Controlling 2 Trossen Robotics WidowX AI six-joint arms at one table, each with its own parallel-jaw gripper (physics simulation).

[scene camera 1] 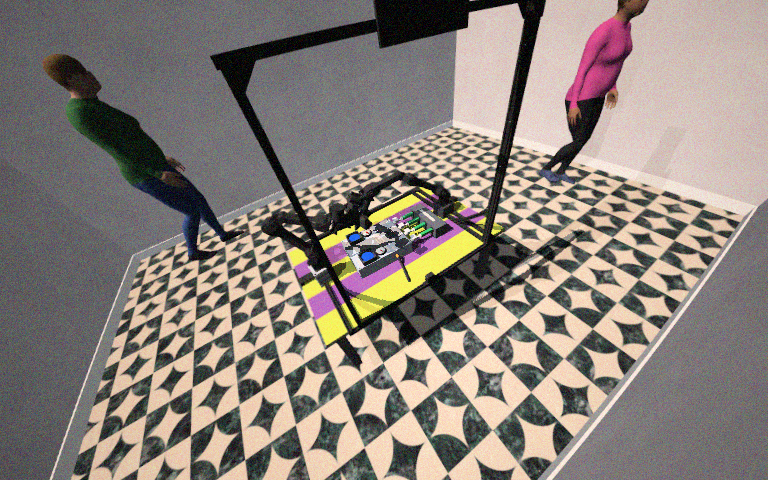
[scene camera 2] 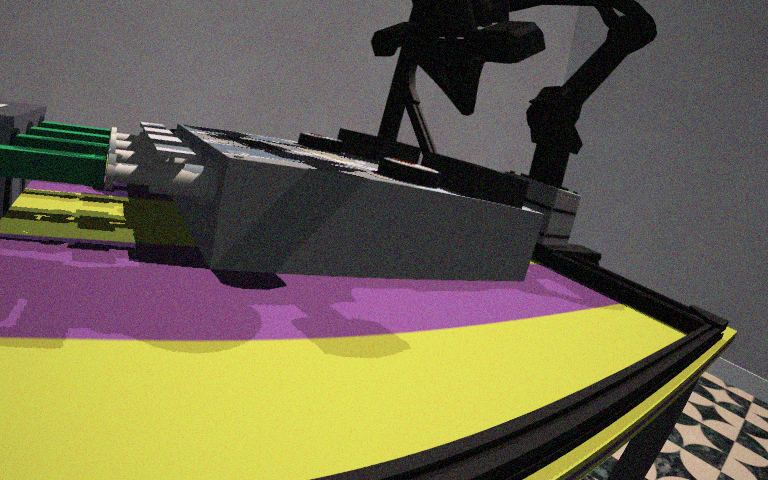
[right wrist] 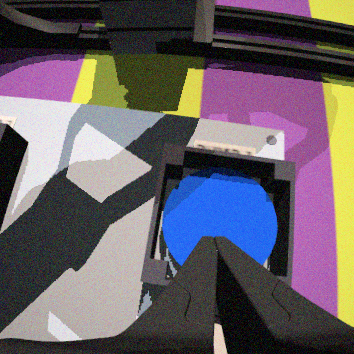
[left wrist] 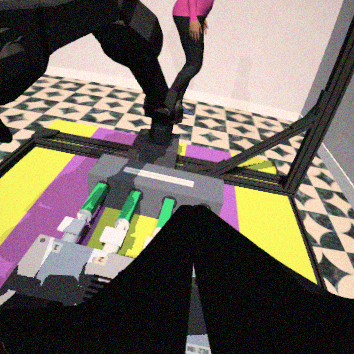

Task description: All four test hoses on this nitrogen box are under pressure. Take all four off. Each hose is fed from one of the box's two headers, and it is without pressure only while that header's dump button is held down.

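Frame: origin at the left arm's base, x ahead, y left, z up, level; centimetres.
Seen in the pictures: left gripper, fingertip midpoint: [scene camera 1: 371, 213] [left wrist: 190, 216]; right gripper, fingertip midpoint: [scene camera 1: 355, 230] [scene camera 2: 468, 114] [right wrist: 211, 246]; left arm's base, link origin: [scene camera 1: 318, 265] [scene camera 2: 544, 183]; right arm's base, link origin: [scene camera 1: 443, 202] [left wrist: 159, 138].
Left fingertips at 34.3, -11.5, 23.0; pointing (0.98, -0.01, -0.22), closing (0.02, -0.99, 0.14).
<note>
Offsets run from my left fingertips to a thing's middle, as dx, dy, dz. "spot": to the spot under its first point. Level surfaces: height alone.
The grey nitrogen box [scene camera 1: 380, 268] [scene camera 2: 382, 238] [left wrist: 63, 260] [right wrist: 105, 246] lies on the yellow and purple mat @(dz -34.2) [scene camera 1: 439, 257]. It carries two blue dump buttons [scene camera 1: 354, 236] [scene camera 1: 368, 256]. My right gripper [right wrist: 211, 246] [scene camera 2: 468, 110] is shut and empty. Its tips hang over the near edge of the button @(-7.1, +17.2, -25.7) [right wrist: 218, 211] in the guard marked DUMP 1. Green hoses [scene camera 1: 418, 224] [left wrist: 93, 198] [left wrist: 129, 205] [left wrist: 165, 212] run from the box to a grey block @(spot: +36.1, -7.9, -26.2) [left wrist: 197, 191] [scene camera 1: 440, 222]. My left gripper [left wrist: 190, 216] is shut and empty above the hose end of the box. It hides the fourth hose.
A black frame [scene camera 1: 511, 119] stands around the table. The right arm's base [left wrist: 156, 147] sits behind the grey block. A person in pink [scene camera 1: 592, 95] [left wrist: 189, 46] stands at the far right. A person in blue jeans [scene camera 1: 177, 195] stands at the left.
</note>
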